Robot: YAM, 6 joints.
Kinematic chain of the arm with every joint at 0, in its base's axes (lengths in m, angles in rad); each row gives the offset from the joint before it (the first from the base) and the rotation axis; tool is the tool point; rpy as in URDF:
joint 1: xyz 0 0 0.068 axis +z
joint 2: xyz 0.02 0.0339 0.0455 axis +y
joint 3: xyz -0.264 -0.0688 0 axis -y
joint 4: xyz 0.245 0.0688 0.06 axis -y
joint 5: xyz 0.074 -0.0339 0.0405 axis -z
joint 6: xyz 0.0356 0 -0.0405 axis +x
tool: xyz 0 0 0 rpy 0 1.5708 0
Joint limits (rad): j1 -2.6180..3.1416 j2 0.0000..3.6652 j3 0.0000..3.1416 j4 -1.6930..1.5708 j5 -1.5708..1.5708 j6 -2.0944..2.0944
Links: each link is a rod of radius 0.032 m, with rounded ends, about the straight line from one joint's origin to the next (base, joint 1, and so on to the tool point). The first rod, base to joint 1, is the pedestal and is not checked.
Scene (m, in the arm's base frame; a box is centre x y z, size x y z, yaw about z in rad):
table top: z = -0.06
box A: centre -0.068 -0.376 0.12 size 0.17 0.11 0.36 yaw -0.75
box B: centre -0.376 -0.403 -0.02 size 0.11 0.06 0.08 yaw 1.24
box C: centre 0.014 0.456 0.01 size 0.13 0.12 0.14 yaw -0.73
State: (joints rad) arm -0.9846 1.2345 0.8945 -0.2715 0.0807 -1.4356
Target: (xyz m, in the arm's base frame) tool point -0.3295 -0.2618 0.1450
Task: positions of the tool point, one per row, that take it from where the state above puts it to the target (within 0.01 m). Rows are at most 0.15 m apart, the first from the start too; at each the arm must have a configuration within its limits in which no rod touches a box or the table.
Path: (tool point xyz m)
1: 0.1266 -0.2891 0.3417
2: 0.0839 -0.3367 0.4063
3: 0.0265 -0.3662 0.4659
4: -0.0384 -0.3741 0.5177
5: -0.1029 -0.3601 0.5596
6: -0.1683 -0.3920 0.4850
7: -0.2315 -0.3958 0.4001
8: -0.2840 -0.3722 0.3109
9: -0.3183 -0.3253 0.2238
10: -0.3295 -0.2618 0.1450

